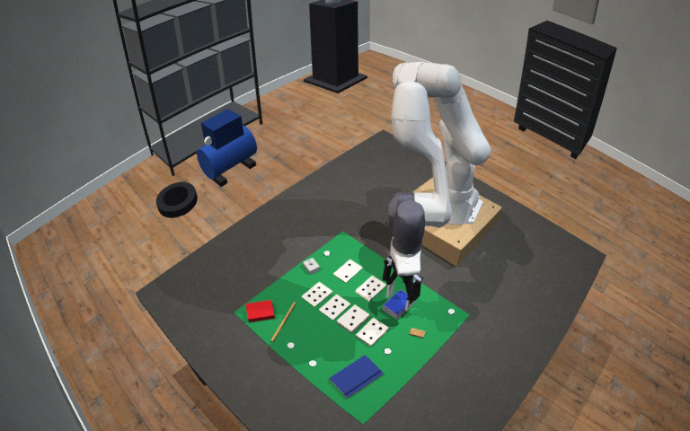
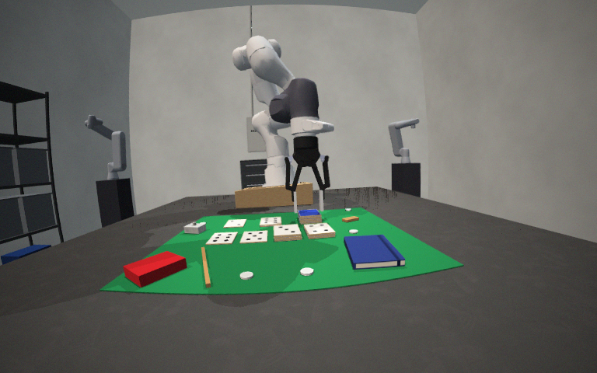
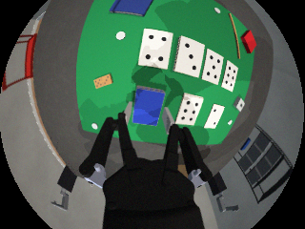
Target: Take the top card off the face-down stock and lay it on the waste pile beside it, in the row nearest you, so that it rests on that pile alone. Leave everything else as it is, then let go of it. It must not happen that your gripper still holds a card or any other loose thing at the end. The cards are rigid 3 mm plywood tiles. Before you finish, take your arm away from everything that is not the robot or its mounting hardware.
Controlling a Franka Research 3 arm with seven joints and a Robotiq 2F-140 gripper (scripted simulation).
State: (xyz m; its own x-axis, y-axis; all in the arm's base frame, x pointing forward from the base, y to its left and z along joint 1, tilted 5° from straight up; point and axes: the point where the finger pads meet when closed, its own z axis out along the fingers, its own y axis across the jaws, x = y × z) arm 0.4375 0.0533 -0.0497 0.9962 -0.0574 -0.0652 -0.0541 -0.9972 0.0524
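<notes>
My hand is 23 cm to the left of the white card, 5 cm above it and 1 cm past it. Round my hand: red block 34 cm to the right, 32 cm ahead, 5 cm below; then wooden stick 30 cm ahead, 25 cm to the right, 5 cm below; then small grey box 34 cm to the right, 6 cm ahead, 4 cm below.
</notes>
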